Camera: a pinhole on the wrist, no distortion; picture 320 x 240 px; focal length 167.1 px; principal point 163.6 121.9 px. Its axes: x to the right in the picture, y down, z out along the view. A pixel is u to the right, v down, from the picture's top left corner.
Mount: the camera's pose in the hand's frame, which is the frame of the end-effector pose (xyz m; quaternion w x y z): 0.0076 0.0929 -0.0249 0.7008 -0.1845 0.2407 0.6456
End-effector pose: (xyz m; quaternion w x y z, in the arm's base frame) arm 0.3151 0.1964 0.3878 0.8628 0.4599 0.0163 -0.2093
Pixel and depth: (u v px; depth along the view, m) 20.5 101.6 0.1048
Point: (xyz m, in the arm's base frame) 0.3499 0.1362 0.5078
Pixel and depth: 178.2 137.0 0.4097
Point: 0.4144 0.1348 0.8350
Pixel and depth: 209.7 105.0 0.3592
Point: 0.4985 0.1831 0.7847
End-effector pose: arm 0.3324 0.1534 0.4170 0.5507 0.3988 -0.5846 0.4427
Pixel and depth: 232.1 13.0 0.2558
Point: -0.0099 0.1372 0.5960
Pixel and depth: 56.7 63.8 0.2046
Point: 0.1721 -0.0214 0.5009
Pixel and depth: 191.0 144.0 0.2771
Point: 0.0029 0.0686 0.3948
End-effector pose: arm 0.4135 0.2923 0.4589 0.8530 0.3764 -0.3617 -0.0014
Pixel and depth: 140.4 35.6 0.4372
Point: 0.3222 0.1835 0.9619
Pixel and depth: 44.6 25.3 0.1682
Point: 0.3674 0.2061 0.6622
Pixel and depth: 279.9 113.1 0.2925
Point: 0.2858 0.5178 0.8135
